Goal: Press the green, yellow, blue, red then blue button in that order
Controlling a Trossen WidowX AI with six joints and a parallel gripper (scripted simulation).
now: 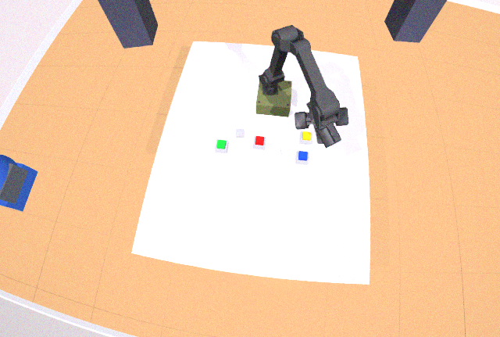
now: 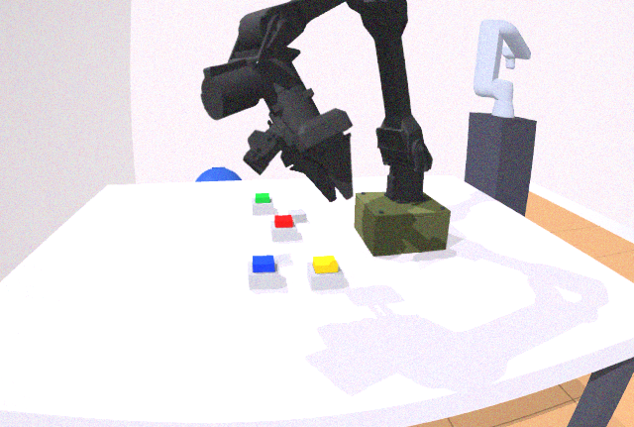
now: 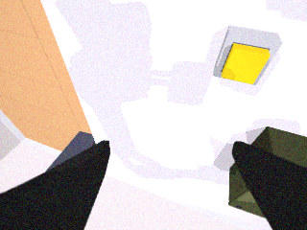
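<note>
The green button lies 3 cm ahead of my gripper tip, 40 cm to the right of it and 11 cm below it. Round my gripper tip: yellow button 4 cm to the right, 11 cm below; then blue button 9 cm ahead, 7 cm to the right, 11 cm below; then small white block 5 cm ahead, 14 cm to the right, 14 cm below.
</note>
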